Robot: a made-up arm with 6 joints.
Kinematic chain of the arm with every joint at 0, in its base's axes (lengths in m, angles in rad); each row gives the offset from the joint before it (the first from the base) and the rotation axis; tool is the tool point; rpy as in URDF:
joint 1: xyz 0 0 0.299 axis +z
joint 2: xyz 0 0 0 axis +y
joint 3: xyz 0.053 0 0.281 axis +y
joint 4: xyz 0.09 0 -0.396 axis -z
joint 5: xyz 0 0 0 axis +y
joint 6: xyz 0.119 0 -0.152 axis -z
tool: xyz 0 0 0 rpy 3.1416 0 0
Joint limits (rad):
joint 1: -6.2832..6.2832
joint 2: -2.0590..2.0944
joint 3: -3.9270..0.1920
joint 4: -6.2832..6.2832
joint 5: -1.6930..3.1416
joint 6: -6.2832..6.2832
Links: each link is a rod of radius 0.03 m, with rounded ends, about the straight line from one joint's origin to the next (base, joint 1, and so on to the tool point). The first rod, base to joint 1, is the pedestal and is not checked.
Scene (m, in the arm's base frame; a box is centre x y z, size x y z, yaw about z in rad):
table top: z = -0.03
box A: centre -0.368 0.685 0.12 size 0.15 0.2 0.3 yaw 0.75
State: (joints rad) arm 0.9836 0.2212 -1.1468 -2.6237 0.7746 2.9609
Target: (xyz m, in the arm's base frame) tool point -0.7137 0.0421 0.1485
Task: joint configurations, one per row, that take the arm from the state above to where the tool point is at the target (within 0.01 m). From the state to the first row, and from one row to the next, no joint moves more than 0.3 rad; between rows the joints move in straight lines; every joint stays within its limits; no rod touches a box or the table.
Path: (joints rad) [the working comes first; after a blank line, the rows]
Joints at the target: 3.0844 0.6930 -1.5161 -2.6323 0.6775 2.9609
Straight joint move there: touches box A.

1: 1.2598 0.3007 -1.2897 -2.6175 0.7957 2.9609
2: 1.5361 0.3801 -1.4325 -2.6113 0.8167 2.9609
3: 1.8123 0.4596 -1.5754 -2.6051 0.8378 2.9609
4: 2.0886 0.5390 -1.7182 -2.5989 0.8588 2.9609
5: 2.3375 0.5775 -1.6677 -2.6072 0.8135 2.9609
6: 2.5865 0.6160 -1.6172 -2.6156 0.7682 2.9609
7: 2.8355 0.6545 -1.5667 -2.6239 0.7229 2.9609
8: 3.0844 0.6930 -1.5161 -2.6323 0.6775 2.9609

